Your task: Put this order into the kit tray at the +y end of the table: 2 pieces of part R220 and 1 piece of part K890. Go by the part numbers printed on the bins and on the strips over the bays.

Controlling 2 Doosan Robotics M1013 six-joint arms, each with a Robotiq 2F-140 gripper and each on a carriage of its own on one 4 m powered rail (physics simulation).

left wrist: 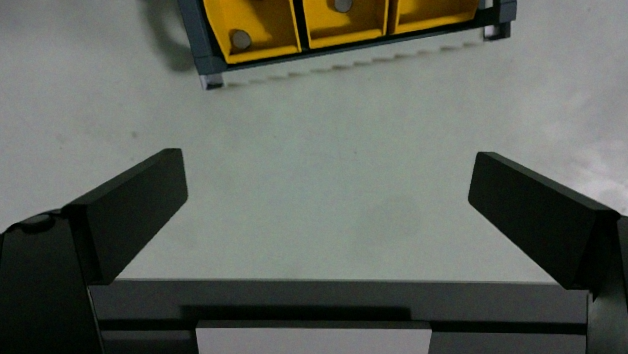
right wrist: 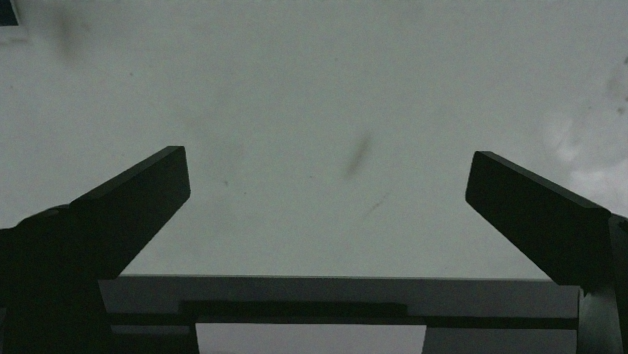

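Observation:
My left gripper (left wrist: 328, 175) is open and empty above the pale table top, with its fingers wide apart. Beyond its fingertips, at the top of the left wrist view, part of a dark frame (left wrist: 207, 62) shows with yellow compartments. A grey round piece (left wrist: 241, 39) lies in the left compartment and another grey round piece (left wrist: 343, 4) lies in the middle one. My right gripper (right wrist: 329, 173) is open and empty above the table top. No part numbers can be read in either view, and I cannot tell which parts these are.
The pale table top (left wrist: 320, 130) (right wrist: 280, 100) ends at a straight edge below the fingers in both views. Dark rail-like bars and a light block (left wrist: 314, 341) (right wrist: 311, 339) lie beyond that edge. A dark corner of some object (right wrist: 7, 14) shows at the top left of the right wrist view.

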